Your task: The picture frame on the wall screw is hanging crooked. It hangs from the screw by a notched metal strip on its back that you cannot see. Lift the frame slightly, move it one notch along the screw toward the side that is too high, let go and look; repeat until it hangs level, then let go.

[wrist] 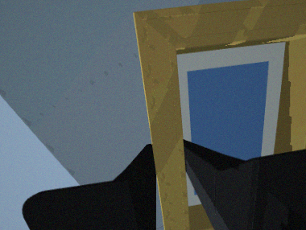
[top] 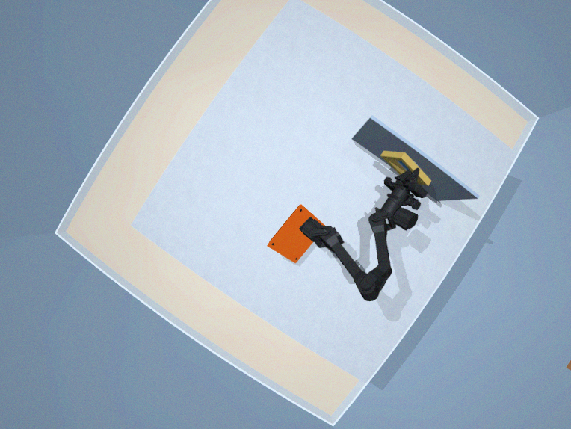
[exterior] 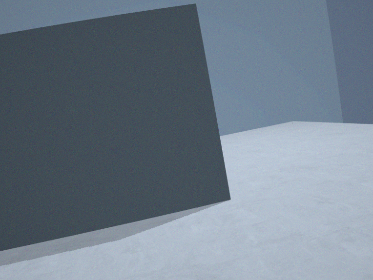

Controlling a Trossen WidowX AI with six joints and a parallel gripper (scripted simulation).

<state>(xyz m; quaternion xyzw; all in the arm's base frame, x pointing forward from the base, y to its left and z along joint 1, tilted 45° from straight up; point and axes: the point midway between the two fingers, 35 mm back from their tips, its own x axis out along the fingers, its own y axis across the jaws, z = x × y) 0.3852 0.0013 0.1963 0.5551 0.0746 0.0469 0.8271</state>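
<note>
My gripper tip is now 5 cm above the picture frame and 2 cm to the right of it. The rest, counted from my gripper tip: grey wall panel (7 cm below, 1 cm to the left, 1 cm ahead).
</note>
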